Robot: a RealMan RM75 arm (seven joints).
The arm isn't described. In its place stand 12 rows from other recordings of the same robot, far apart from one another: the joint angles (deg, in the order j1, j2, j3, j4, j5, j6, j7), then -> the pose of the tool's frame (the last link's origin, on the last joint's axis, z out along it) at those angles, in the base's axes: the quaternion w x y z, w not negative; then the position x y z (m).
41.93, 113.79, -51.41, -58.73, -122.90, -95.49, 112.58 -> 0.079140, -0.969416, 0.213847, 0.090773, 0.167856, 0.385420, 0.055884
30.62, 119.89, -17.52, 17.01, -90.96, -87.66, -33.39 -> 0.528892, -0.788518, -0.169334, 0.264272, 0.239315, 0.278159, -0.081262
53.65, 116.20, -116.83, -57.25, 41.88, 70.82, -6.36 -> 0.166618, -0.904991, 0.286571, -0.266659, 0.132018, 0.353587, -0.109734
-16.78, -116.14, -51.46, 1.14, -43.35, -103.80, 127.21 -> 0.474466, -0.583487, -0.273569, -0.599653, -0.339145, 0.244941, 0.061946
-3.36, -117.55, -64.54, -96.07, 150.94, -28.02, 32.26 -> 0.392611, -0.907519, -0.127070, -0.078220, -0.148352, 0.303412, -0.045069
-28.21, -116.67, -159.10, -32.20, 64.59, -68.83, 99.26 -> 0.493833, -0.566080, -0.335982, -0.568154, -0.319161, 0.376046, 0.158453
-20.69, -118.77, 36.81, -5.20, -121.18, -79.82, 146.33 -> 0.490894, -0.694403, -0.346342, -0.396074, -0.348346, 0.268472, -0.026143
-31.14, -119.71, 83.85, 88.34, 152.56, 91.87, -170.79 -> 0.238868, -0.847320, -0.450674, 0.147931, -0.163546, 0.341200, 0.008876
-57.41, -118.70, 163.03, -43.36, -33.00, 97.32, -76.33 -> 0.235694, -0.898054, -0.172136, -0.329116, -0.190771, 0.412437, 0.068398
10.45, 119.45, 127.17, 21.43, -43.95, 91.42, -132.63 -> 0.492232, -0.674991, 0.202307, 0.511045, 0.327281, 0.261031, 0.059886
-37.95, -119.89, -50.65, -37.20, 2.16, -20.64, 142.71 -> 0.299265, -0.911046, -0.199364, -0.201718, -0.161615, 0.368529, -0.146715
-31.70, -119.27, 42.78, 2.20, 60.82, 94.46, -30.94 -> 0.402348, -0.753534, -0.109310, -0.508285, -0.247687, 0.323032, -0.005074
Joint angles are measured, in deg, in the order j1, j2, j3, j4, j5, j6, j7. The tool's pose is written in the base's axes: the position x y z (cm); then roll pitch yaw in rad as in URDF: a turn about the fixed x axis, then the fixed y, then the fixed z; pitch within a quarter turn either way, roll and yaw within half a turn. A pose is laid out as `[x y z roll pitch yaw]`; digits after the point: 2 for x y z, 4 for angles.
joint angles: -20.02, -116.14, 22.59, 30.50, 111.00, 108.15, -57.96
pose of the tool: [-30.67 25.43 4.45 -2.7570 -0.8116 0.1362]
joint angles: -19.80, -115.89, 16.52, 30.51, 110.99, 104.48, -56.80
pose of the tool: [-32.10 26.19 5.80 -2.5738 -0.8101 0.0912]
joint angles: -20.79, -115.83, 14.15, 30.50, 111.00, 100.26, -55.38
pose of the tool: [-32.74 27.45 6.29 -2.4680 -0.7769 0.0628]
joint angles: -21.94, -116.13, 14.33, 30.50, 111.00, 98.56, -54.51
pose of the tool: [-32.42 28.32 6.03 -2.4493 -0.7577 0.0445]
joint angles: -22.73, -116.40, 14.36, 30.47, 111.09, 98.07, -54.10
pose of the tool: [-32.05 28.80 5.80 -2.4456 -0.7530 0.0313]
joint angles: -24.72, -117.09, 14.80, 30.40, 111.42, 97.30, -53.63
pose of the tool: [-30.95 29.87 5.11 -2.4565 -0.7477 0.0076]
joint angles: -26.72, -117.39, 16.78, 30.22, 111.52, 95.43, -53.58
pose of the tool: [-29.94 31.09 4.37 -2.4851 -0.7247 0.0029]
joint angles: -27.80, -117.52, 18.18, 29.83, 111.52, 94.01, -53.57
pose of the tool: [-29.42 31.76 3.83 -2.5048 -0.7102 0.0072]
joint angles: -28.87, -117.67, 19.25, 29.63, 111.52, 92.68, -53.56
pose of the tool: [-28.91 32.43 3.41 -2.5163 -0.6959 0.0065]
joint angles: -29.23, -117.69, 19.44, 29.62, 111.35, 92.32, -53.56
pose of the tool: [-28.74 32.67 3.38 -2.5137 -0.6938 0.0020]
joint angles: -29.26, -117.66, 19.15, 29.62, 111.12, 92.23, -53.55
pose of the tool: [-28.75 32.75 3.51 -2.5033 -0.6971 -0.0018]
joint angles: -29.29, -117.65, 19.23, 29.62, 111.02, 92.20, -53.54
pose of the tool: [-28.73 32.78 3.52 -2.5024 -0.6971 -0.0032]
